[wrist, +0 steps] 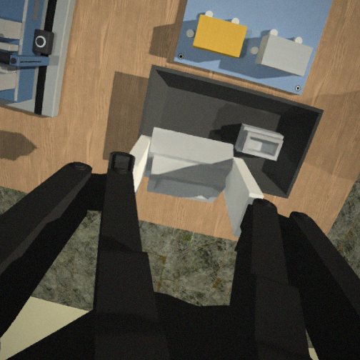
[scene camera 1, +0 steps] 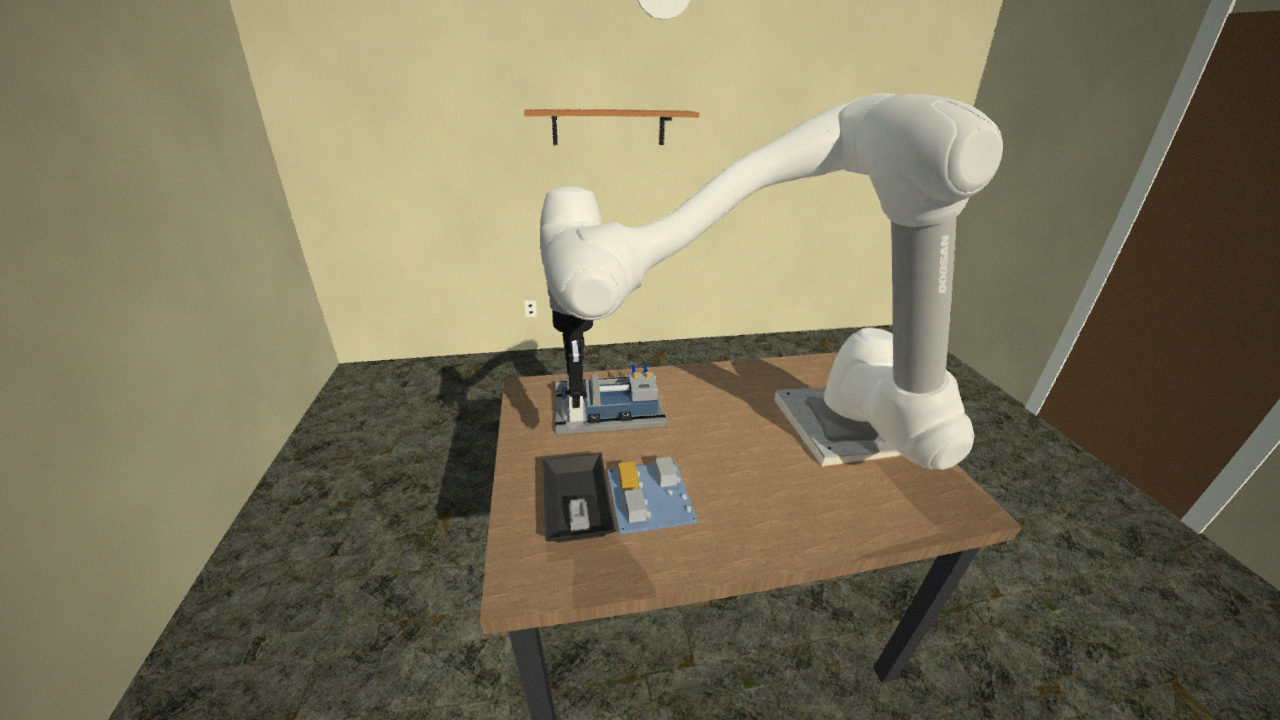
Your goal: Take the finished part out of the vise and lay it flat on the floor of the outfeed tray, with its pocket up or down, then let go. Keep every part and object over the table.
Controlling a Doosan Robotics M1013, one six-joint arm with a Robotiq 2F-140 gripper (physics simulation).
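Places are measured from the arm's base along level axes (x left, y back, z up), in millimetres.
Pixels of known places: gripper, between the fingertips: (scene camera 1: 575,410); arm's base, origin of its link: (scene camera 1: 845,420).
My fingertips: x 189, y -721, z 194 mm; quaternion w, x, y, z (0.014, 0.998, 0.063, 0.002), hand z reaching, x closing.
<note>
Ahead of a thing's pixels: the offset from my fingertips to its top centre. "spot": to the spot under its first point.
My gripper (scene camera 1: 575,400) (wrist: 188,163) is shut on the finished part (wrist: 190,145), a light grey block with a stepped underside, held between the two pale pads. In the wrist view the part overlaps the near left portion of the dark outfeed tray {spot: dy -67, dx +82, dz -181 mm} (scene camera 1: 546,501) (wrist: 303,150); in the scene view the gripper shows in front of the left end of the vise {dy +68, dx -299, dz -123 mm} (scene camera 1: 617,402) (wrist: 61,65). The part is held above table height; the exact gap is hard to tell. Its pocket cannot be made out. A smaller grey part {dy +3, dx +109, dz -176 mm} (scene camera 1: 579,514) (wrist: 261,143) with a recess lies inside the tray.
A blue fixture plate {dy +160, dx +35, dz -214 mm} (scene camera 1: 666,517) (wrist: 280,17) stands beside the tray, bearing a yellow block {dy +112, dx -3, dz -178 mm} (scene camera 1: 628,475) (wrist: 220,36) and grey blocks {dy +123, dx +86, dz -178 mm} (scene camera 1: 634,505) (wrist: 285,55). The table's edge (wrist: 185,227) runs close to the tray. The arm's base plate (scene camera 1: 801,425) stands at the right.
</note>
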